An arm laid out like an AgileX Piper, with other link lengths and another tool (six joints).
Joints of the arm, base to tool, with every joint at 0 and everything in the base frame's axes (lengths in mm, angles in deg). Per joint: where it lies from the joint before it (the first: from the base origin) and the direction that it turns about. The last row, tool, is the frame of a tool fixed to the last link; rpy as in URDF.
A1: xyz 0 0 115.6 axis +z
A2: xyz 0 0 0 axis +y
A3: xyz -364.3 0 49.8 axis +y
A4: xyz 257.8 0 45.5 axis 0.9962 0 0.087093
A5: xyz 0 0 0 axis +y
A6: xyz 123.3 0 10.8 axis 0.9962 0 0.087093
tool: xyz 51.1 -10 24.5 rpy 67.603 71.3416 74.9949
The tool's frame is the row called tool.
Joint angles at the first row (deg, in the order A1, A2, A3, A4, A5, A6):
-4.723, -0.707, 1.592, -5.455, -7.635, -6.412
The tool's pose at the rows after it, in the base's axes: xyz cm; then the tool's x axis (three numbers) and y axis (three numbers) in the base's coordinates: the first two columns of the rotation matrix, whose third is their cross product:
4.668 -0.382 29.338 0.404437 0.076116 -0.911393 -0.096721 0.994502 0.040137
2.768 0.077 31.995 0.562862 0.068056 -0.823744 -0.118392 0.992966 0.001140
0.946 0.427 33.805 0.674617 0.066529 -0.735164 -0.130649 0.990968 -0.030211
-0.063 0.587 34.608 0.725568 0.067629 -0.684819 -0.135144 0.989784 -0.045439
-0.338 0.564 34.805 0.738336 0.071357 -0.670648 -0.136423 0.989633 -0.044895
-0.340 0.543 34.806 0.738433 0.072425 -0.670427 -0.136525 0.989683 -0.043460
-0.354 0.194 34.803 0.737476 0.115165 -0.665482 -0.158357 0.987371 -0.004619
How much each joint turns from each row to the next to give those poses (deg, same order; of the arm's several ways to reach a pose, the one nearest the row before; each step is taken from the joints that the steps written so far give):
-0.003, -0.002, -0.001, -0.098, -12.068, -0.087
0.000, 0.004, 0.001, -0.157, -10.630, -0.003
0.003, -0.002, 0.001, -0.021, -8.347, -0.006
-0.001, 0.001, -0.001, 0.047, -4.183, 0.003
-0.002, 0.000, 0.001, 0.278, -1.079, 0.002
0.004, 0.002, 0.001, 0.088, -0.005, -0.006
0.001, -0.005, -0.002, 1.204, 0.007, 1.592

